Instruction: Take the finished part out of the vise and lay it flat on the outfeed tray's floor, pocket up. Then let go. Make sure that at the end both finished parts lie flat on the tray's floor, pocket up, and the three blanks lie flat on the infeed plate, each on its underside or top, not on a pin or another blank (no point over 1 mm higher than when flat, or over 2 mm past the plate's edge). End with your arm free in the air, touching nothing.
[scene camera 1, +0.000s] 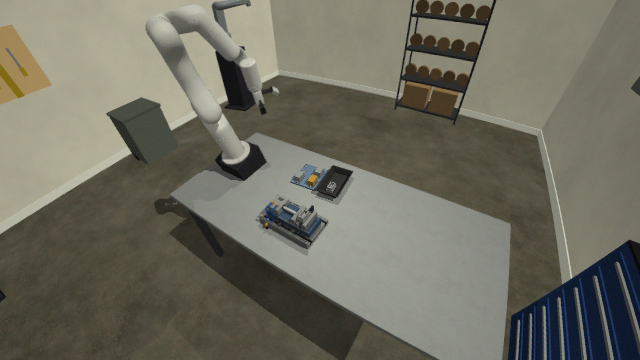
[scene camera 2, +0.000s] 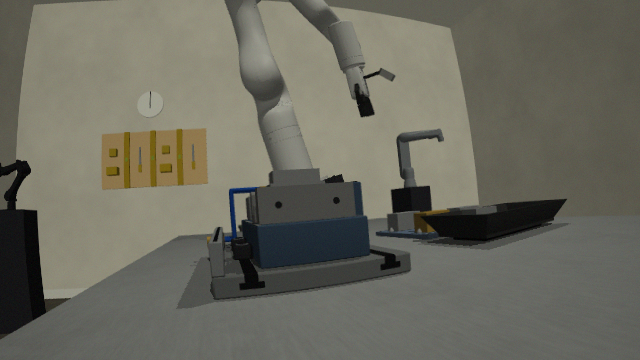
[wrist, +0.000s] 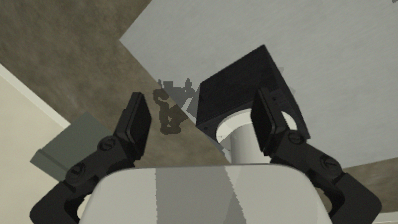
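You'll find my gripper in the wrist view (wrist: 200, 103), and scene camera 2 shows my gripper as well (scene camera 2: 368, 116).
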